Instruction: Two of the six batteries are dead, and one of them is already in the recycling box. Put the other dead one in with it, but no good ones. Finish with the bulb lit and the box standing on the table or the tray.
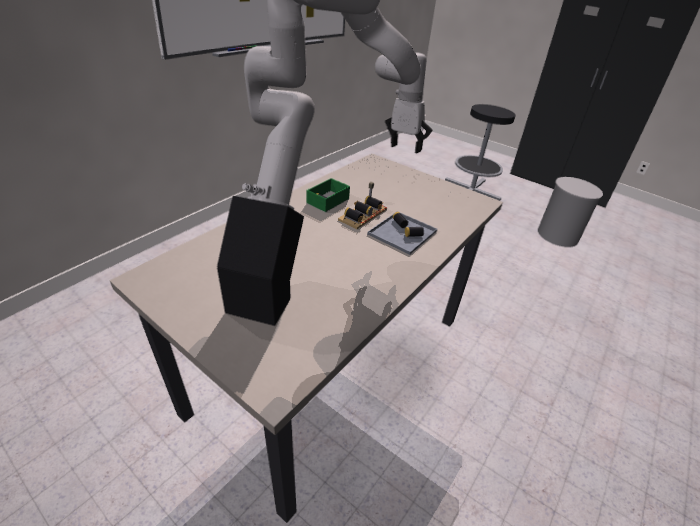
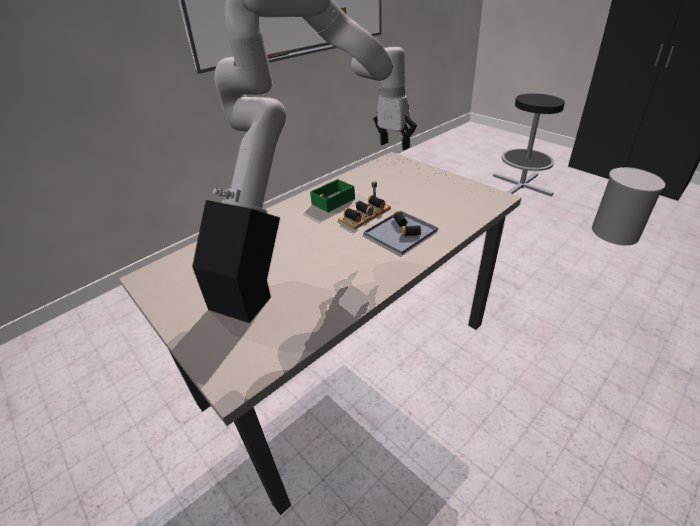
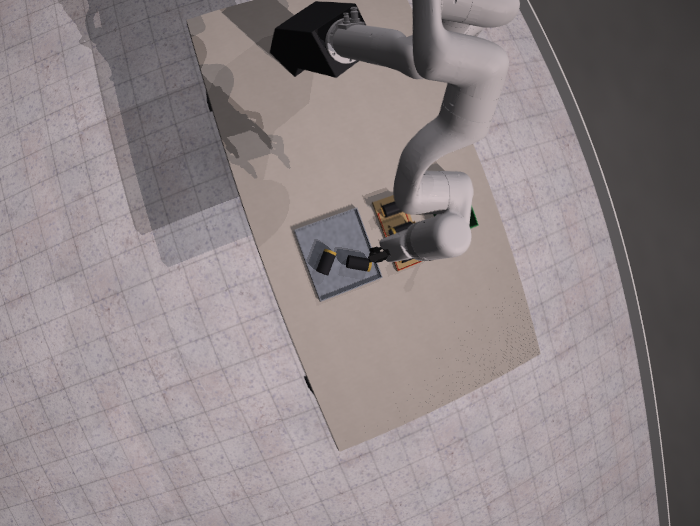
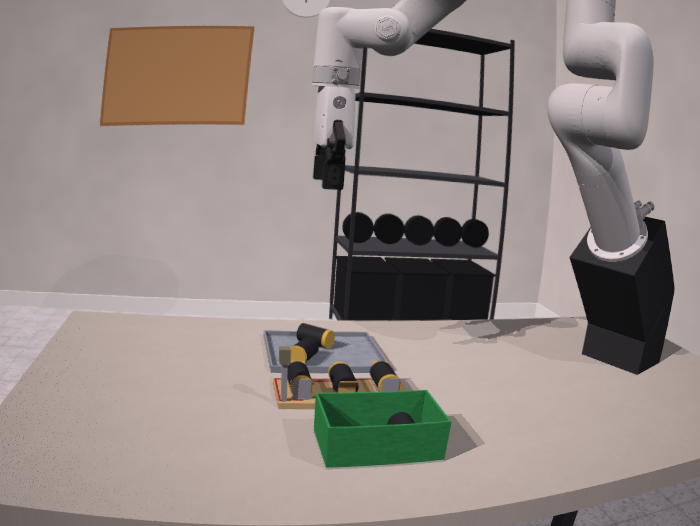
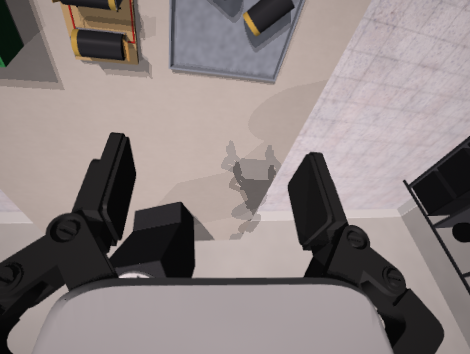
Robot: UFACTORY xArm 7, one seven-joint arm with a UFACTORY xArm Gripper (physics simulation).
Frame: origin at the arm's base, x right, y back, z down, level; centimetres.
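Seen in the pictures: gripper, between the fingertips: (image 1: pixel 405 149) (image 2: pixel 395 146) (image 4: pixel 327 184) (image 5: pixel 219 161); arm's base, origin of its link: (image 1: pixel 270 206) (image 2: pixel 244 208) (image 3: pixel 346 40) (image 4: pixel 618 238).
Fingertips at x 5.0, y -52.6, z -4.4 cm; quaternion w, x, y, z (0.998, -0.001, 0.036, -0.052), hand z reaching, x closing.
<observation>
Pixels of each thing's middle, then the offset from my fingertips to it. "pt": a spot on its surface instead. Level surfaces: height alone.
- green box, middle of its body: (image 4: pixel 379 428) (image 1: pixel 328 194) (image 2: pixel 332 195) dx -29.1, dy +6.2, dz +27.2 cm
- table with one black battery, middle of its body: (image 4: pixel 406 433) dx -28.8, dy +9.7, dz +28.2 cm
- end battery, middle of its body: (image 4: pixel 385 378) (image 5: pixel 99 45) (image 3: pixel 393 208) (image 2: pixel 352 214) (image 1: pixel 353 214) dx -12.2, dy +9.6, dz +27.3 cm
- wooden holder, middle of its body: (image 4: pixel 343 368) (image 3: pixel 404 230) (image 2: pixel 364 204) (image 1: pixel 364 204) dx -12.7, dy +3.1, dz +25.6 cm
- post with a small dull head, a spot on its surface: (image 4: pixel 284 355) (image 1: pixel 370 184) pt dx -17.9, dy -5.7, dz +21.8 cm
- grey tray, middle of its body: (image 5: pixel 236 8) (image 4: pixel 323 350) (image 3: pixel 338 254) (image 2: pixel 400 230) (image 1: pixel 403 231) dx +5.3, dy +1.5, dz +29.6 cm
- table, height of its surface: dz +30.2 cm
My gripper (image 1: pixel 406 147) (image 2: pixel 394 143) (image 4: pixel 327 180) (image 5: pixel 219 161) is open and empty, high above the table. The green box (image 1: pixel 338 196) (image 4: pixel 384 445) stands on the table with one black battery (image 4: pixel 401 418) partly visible inside. Three black batteries with yellow ends, one of them this end battery (image 4: pixel 383 373) (image 5: pixel 100 45), lie in the wooden holder (image 4: pixel 297 404) (image 5: pixel 100 20). A post with a small dull head (image 1: pixel 371 184) (image 4: pixel 284 355), perhaps the bulb, shows no glow. Two batteries (image 3: pixel 325 261) (image 3: pixel 358 263) lie on the grey tray (image 3: pixel 339 226) (image 4: pixel 362 350). Which are dead cannot be told.
The arm's black base (image 1: pixel 251 254) (image 4: pixel 616 299) stands at one end of the table (image 1: pixel 169 271). The holder lies between the green box and the tray. A stool (image 1: pixel 492 114) and a grey bin (image 1: pixel 568 212) stand on the floor beyond. A shelf rack (image 4: pixel 505 197) stands by the wall.
</observation>
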